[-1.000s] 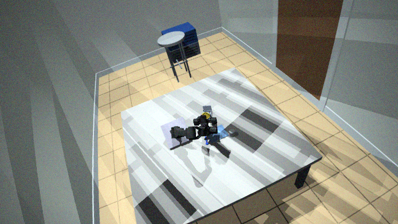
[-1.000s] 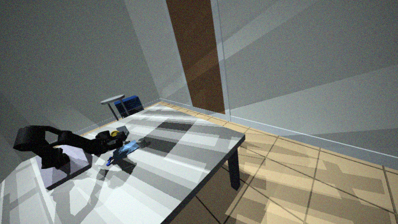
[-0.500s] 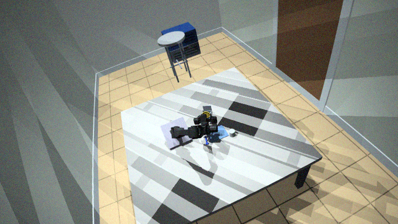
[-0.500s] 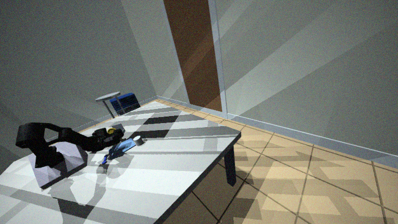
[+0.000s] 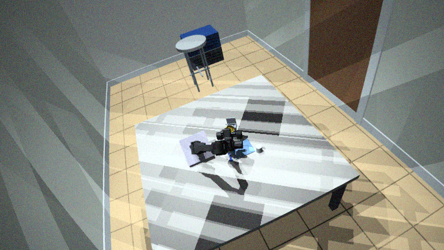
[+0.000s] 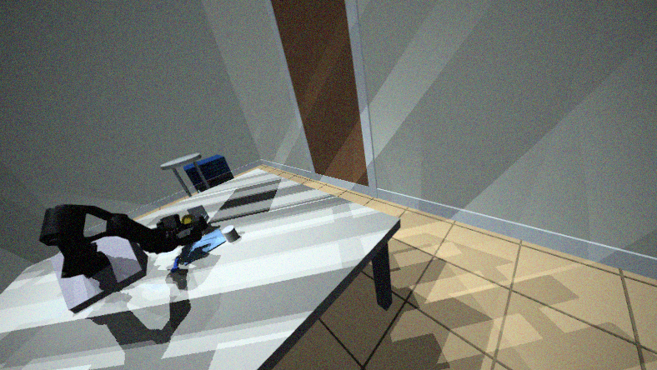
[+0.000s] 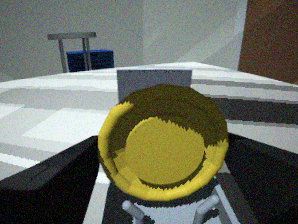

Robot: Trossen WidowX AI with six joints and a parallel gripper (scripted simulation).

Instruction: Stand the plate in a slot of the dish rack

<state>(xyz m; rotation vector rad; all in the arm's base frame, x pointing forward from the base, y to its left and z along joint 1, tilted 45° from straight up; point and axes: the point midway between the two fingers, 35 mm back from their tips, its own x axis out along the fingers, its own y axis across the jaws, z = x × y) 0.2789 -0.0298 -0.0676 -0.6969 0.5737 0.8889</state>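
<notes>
The yellow plate is 10 mm to the right of my gripper tip. Also, from my gripper tip: light blue cloth: 20 mm behind, 190 mm to the right, 50 mm below; then grey dish rack: 10 mm ahead, 20 mm to the left, 30 mm below; then blue spoon: 120 mm behind, 210 mm to the right, 50 mm below.
</notes>
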